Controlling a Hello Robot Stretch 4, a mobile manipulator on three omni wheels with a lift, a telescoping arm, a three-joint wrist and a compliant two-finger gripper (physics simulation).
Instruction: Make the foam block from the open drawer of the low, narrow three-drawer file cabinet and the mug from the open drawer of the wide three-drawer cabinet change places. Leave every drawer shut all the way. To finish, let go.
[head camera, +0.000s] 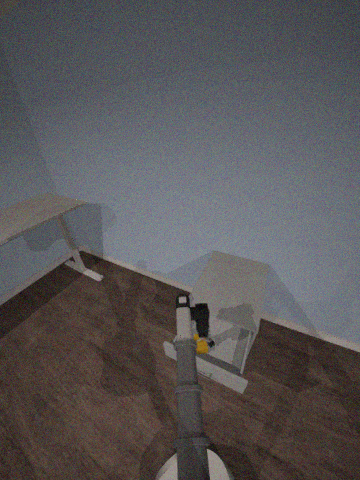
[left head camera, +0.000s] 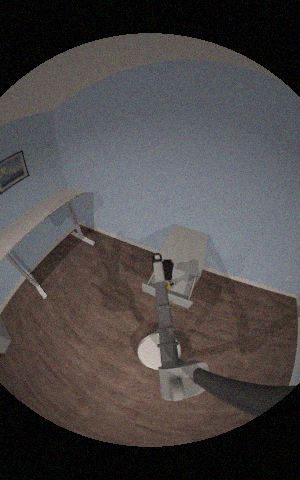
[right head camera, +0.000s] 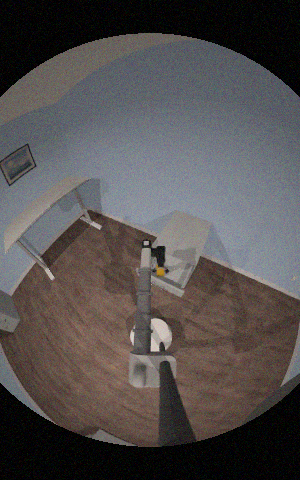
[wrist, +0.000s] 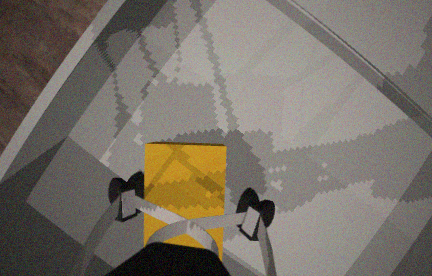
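Note:
The yellow foam block is in the open drawer of a pale cabinet. My gripper is partly open, with one finger on each side of the block. In the wrist view the left finger is close against the block's edge, and a small gap shows between the block and the right finger. The black palm hides the block's near end. The mug does not show in these views.
A pale table stands along the wall at the left. Part of a grey cabinet shows at the left edge. A wall runs behind the open cabinet. My telescoping arm reaches over the drawer front.

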